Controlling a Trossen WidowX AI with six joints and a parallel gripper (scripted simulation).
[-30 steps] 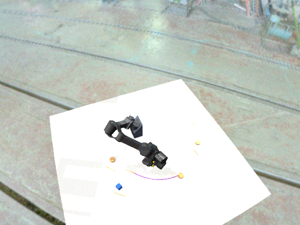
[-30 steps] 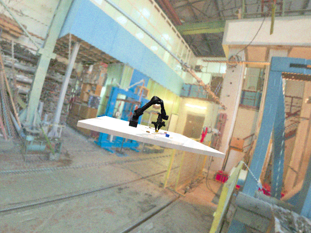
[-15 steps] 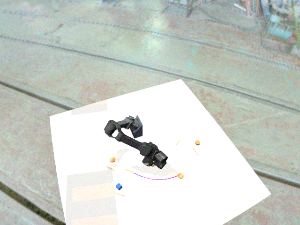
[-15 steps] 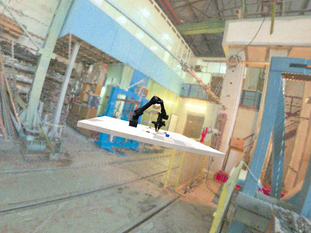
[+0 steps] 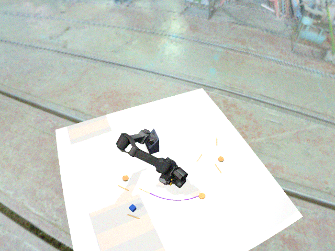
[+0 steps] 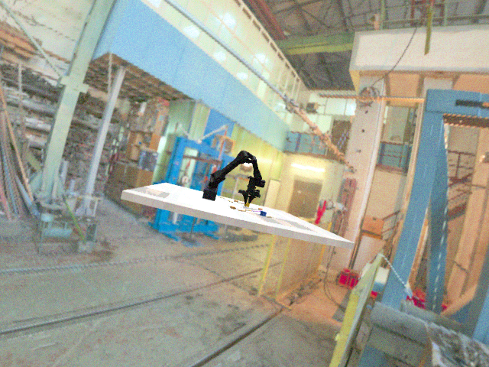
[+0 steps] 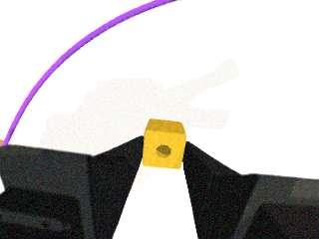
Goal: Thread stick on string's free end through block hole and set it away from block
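The thin wooden stick lies 150 mm to the right of my gripper tip and 30 mm below it. The rest, counted from my gripper tip: blue cube: 270 mm to the right, 80 mm ahead, 20 mm below; then yellow wooden block: right at my gripper tip; then round button: 150 mm to the left, 150 mm ahead, 20 mm below.
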